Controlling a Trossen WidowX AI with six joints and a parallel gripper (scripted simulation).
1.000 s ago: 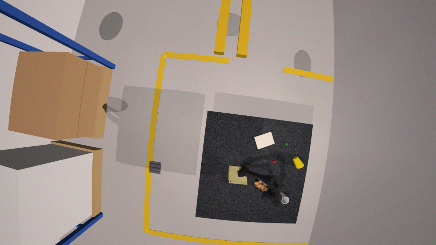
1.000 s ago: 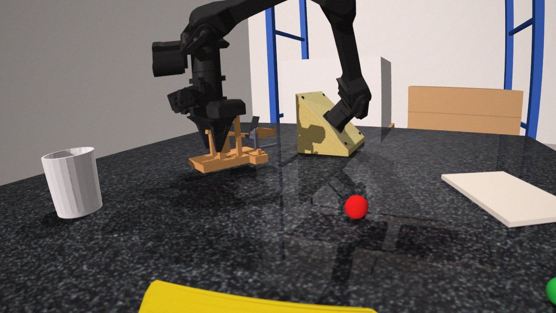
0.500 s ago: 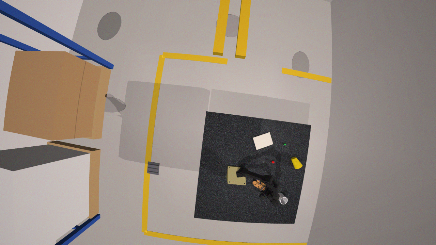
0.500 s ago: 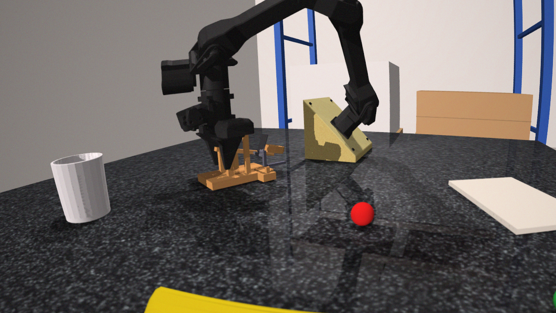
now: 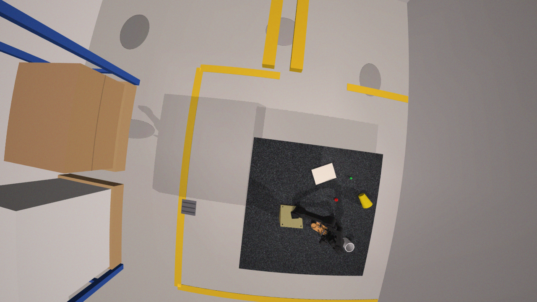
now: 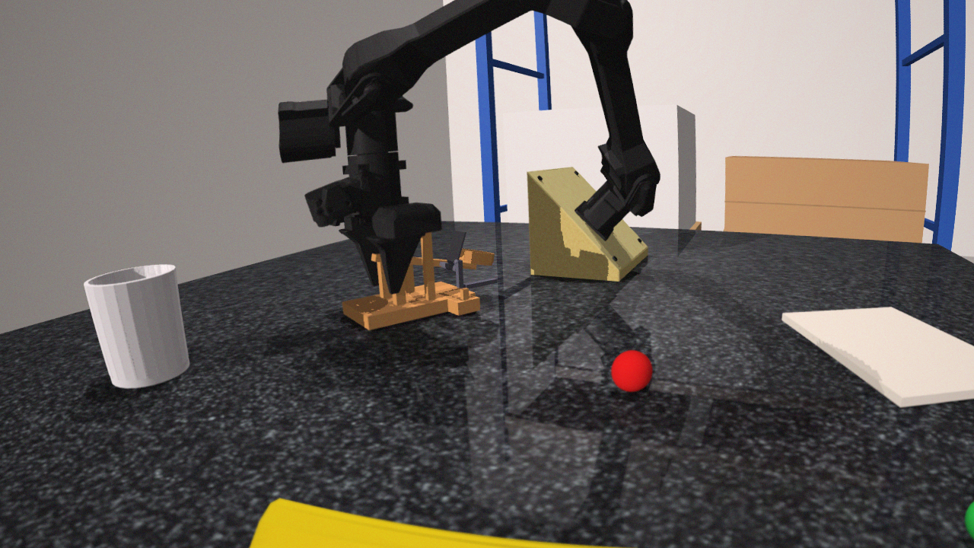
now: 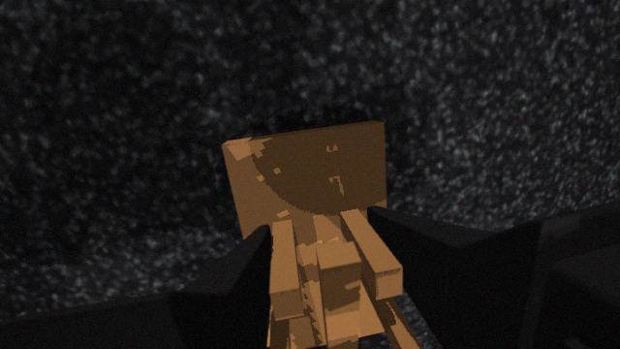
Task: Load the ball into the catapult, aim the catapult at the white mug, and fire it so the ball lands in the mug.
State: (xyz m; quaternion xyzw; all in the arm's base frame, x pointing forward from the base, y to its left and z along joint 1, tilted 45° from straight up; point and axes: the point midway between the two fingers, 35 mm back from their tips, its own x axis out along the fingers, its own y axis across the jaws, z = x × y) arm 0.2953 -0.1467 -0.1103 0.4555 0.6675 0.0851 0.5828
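My gripper tip is now 110 mm short of the red ball, 300 mm to the right of it and 20 mm above it. Round my gripper tip: white flat slab 10 mm behind, 540 mm to the left, 30 mm below; then catapult 50 mm behind, 50 mm to the left, 20 mm above; then white mug 240 mm ahead, 140 mm to the right.
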